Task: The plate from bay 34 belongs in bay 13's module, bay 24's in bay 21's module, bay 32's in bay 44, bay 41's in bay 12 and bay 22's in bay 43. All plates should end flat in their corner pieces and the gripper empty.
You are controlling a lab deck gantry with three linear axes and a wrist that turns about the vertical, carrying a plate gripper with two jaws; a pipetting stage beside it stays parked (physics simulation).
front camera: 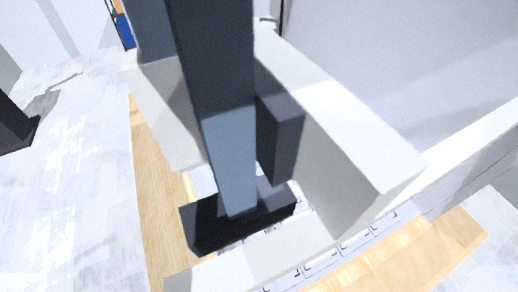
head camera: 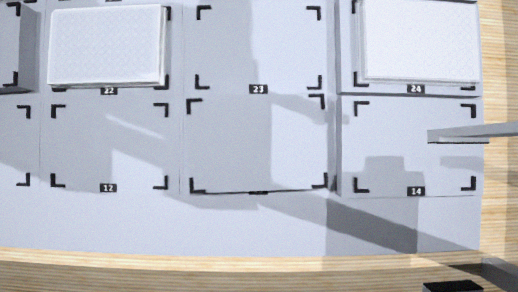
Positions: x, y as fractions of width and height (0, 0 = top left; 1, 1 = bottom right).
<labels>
The gripper shows in the front camera view (0.47, 0.83) and in the head camera view (0.87, 0.73).
</labels>
